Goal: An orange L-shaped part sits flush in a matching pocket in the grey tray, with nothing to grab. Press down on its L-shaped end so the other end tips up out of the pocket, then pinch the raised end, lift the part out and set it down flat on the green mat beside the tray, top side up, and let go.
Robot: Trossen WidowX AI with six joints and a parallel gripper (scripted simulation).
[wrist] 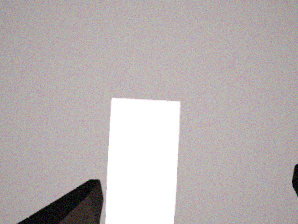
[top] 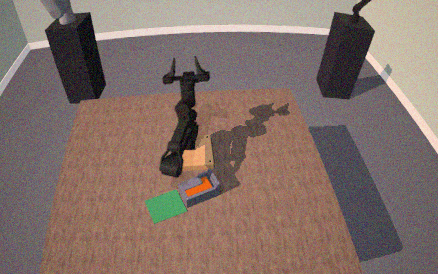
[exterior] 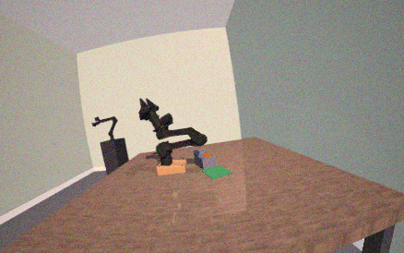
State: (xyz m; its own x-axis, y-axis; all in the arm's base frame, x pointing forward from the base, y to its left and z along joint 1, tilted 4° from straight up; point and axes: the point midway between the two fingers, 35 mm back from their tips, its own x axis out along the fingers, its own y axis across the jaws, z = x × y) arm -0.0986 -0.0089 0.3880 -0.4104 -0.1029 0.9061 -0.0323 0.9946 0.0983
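My gripper tip is now 43 cm above the orange part, 31 cm short of it and 8 cm to the right of it. The rest, counted from my gripper tip: green mat 49 cm below, 39 cm ahead, 6 cm to the right.
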